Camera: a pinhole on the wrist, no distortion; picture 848 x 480 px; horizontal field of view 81.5 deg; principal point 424.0 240.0 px. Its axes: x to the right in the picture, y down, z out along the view. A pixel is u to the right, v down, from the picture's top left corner.
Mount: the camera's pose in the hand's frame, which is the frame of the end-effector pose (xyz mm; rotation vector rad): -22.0 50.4 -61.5 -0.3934 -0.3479 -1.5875
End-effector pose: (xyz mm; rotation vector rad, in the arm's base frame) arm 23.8 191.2 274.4 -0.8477 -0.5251 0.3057
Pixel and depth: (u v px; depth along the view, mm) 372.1 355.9 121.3
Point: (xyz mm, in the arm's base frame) 5.5 294.4 211.0
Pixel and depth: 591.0 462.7 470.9
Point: -49.4 621.1 487.2
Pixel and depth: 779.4 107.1 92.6
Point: -44.8 224.1 261.7
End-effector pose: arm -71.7 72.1 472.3 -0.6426 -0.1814 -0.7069
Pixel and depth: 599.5 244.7 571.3
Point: 39.4 473.5 838.5
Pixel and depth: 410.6 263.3 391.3
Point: 107.4 372.5 586.1
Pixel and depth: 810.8 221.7 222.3
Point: -84.1 215.9 635.5
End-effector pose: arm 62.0 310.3 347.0 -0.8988 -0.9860 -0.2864
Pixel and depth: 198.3 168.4 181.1
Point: 124.9 480.4 222.3
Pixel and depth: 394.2 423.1 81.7
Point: 115.9 374.7 311.4
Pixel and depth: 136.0 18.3 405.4
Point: 112.3 710.7 9.3
